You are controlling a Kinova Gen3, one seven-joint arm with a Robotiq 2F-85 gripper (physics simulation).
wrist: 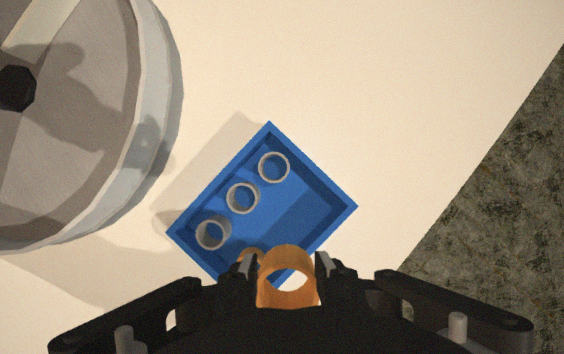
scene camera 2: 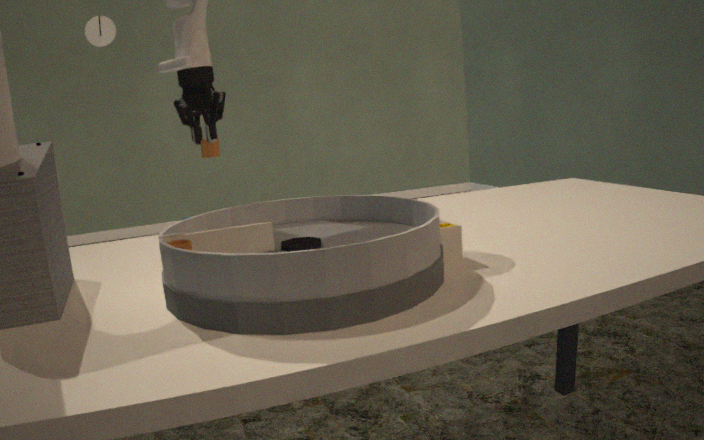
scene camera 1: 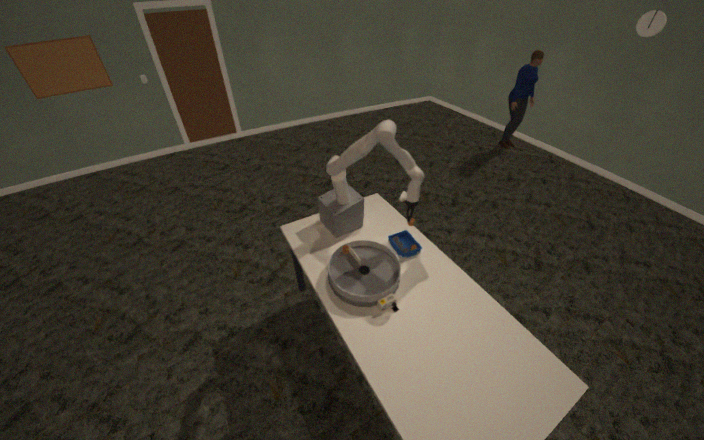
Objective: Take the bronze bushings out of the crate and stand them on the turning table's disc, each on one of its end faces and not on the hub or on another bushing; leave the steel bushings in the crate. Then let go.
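Frame: origin at the arm's base, x ahead, y left, z up, level; centimetres.
Where they show: gripper, fingertip midpoint: (wrist: 286,268) (scene camera 2: 205,143) (scene camera 1: 409,220); arm's base, origin of the base link: (scene camera 1: 344,199).
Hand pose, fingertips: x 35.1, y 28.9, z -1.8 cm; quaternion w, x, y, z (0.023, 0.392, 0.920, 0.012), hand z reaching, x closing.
Note:
Each offset is from my fingertips to the top centre of the thing. "spot": to the spot under its first point.
My gripper (scene camera 1: 410,220) (scene camera 2: 205,140) (wrist: 286,268) is shut on a bronze bushing {dx +0.9, dy +0.9, dz +0.8 cm} (scene camera 1: 411,222) (scene camera 2: 210,148) (wrist: 287,257) and holds it high above the table, near the blue crate {dx +2.3, dy -2.3, dz -16.3 cm} (scene camera 1: 411,254) (wrist: 312,168). Three steel bushings {dx -3.5, dy -5.3, dz -17.0 cm} (wrist: 274,153) {dx +2.0, dy -5.6, dz -17.0 cm} (wrist: 243,184) {dx +8.0, dy -5.5, dz -17.0 cm} (wrist: 213,248) stand in the crate. Another bronze bushing {dx +8.2, dy +0.9, dz -17.0 cm} (scene camera 1: 413,247) (wrist: 248,251) is in the crate, partly hidden by a finger in the wrist view. One more bronze bushing {dx -6.6, dy -41.4, dz -12.2 cm} (scene camera 1: 346,249) (scene camera 2: 180,243) is on the turning table's disc {dx +11.6, dy -37.8, dz -15.2 cm} (scene camera 1: 376,282) (wrist: 55,175); the rim hides its lower part in scene camera 2.
A high grey wall (scene camera 2: 301,277) surrounds the disc. The black hub {dx +11.6, dy -37.8, dz -15.2 cm} (scene camera 1: 364,269) (scene camera 2: 301,242) (wrist: 17,88) is at its centre. A cream divider {spot: dx +2.0, dy -38.9, dz -12.0 cm} (scene camera 1: 355,255) (scene camera 2: 228,238) stands beside the bushing there. A small box with a yellow top {spot: dx +35.4, dy -38.4, dz -15.3 cm} (scene camera 1: 384,301) (scene camera 2: 451,243) adjoins the turning table. A person (scene camera 1: 523,80) stands far behind.

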